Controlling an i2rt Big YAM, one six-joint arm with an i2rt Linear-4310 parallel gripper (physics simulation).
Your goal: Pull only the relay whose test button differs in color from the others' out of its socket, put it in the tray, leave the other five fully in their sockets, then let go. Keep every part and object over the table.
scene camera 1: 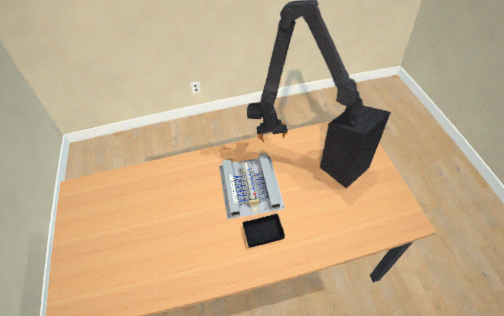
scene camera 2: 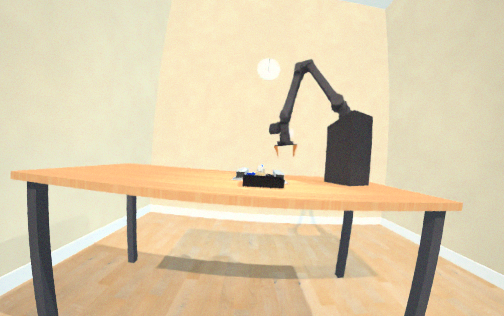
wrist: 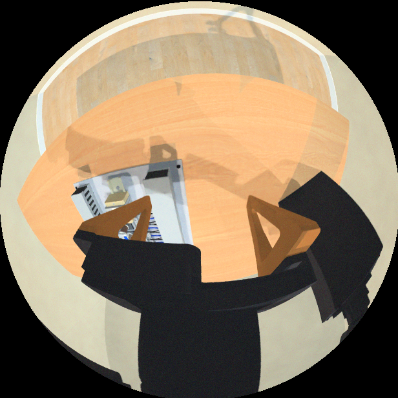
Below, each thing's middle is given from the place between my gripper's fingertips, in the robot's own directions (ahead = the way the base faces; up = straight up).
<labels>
Now: hand 16 cm short of the grey panel (scene camera 1: 245, 210), 15 cm to the right of it and 12 cm above it.
</labels>
